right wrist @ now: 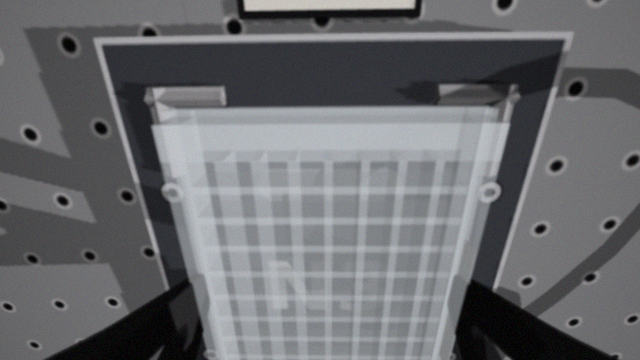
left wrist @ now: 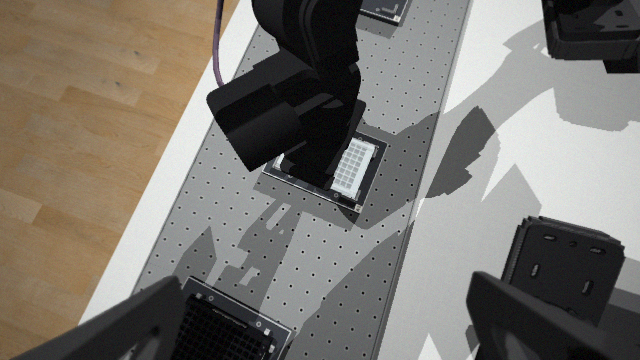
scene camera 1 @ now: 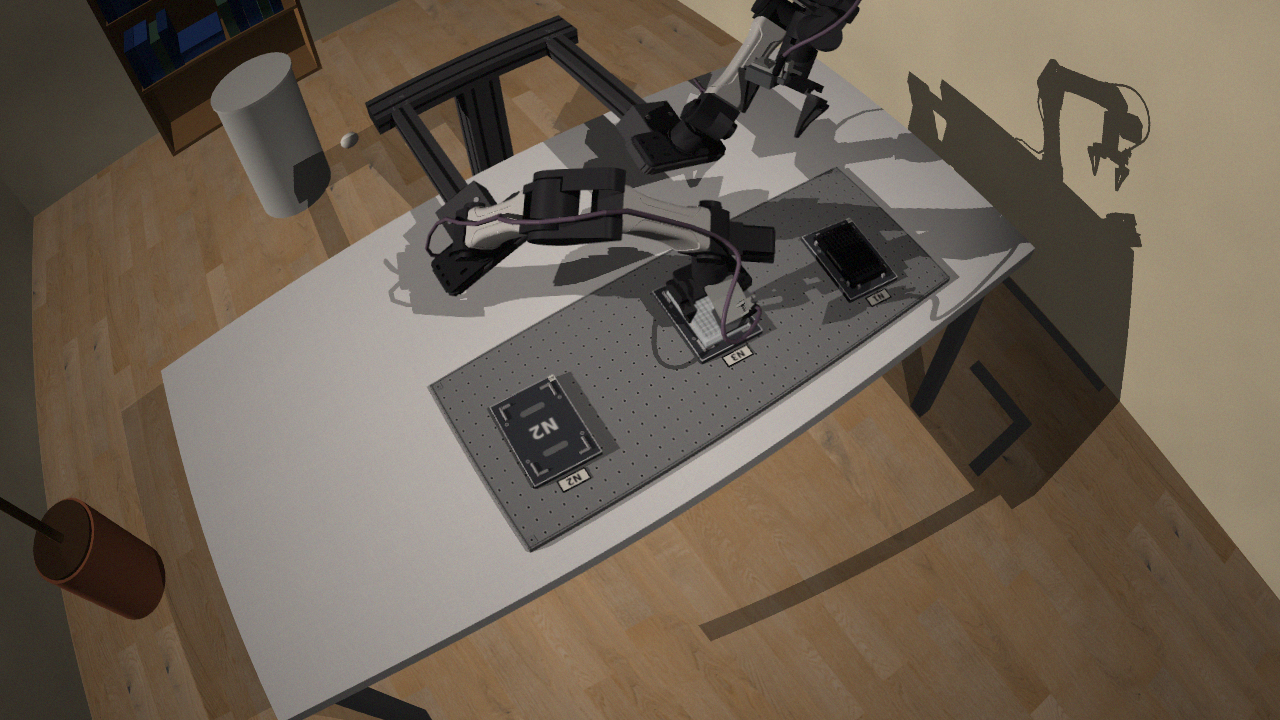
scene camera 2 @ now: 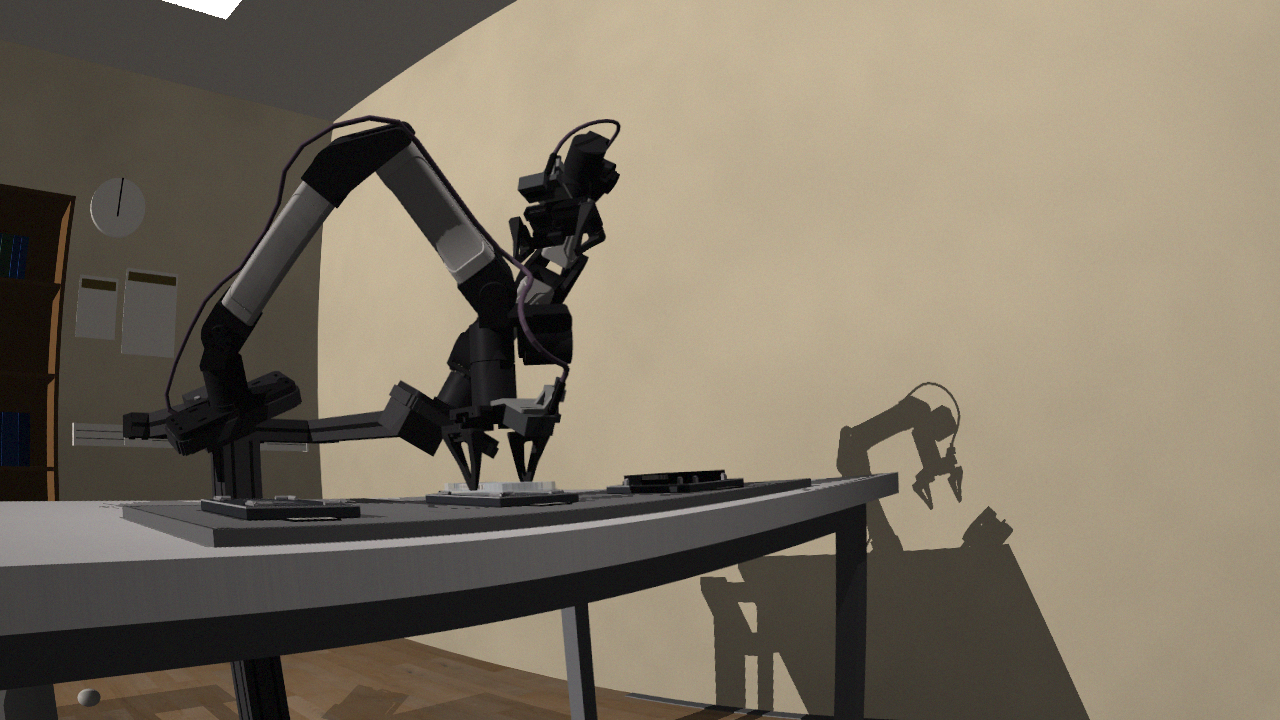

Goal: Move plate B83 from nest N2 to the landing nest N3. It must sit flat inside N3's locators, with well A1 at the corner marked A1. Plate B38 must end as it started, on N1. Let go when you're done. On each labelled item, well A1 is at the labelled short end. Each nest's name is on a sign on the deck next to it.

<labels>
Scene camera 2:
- my left gripper: 545,257
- my right gripper: 500,489
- clear plate B83: 533,487
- black plate B38: 713,475
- nest N3: 467,501
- nest N2: 337,512
</labels>
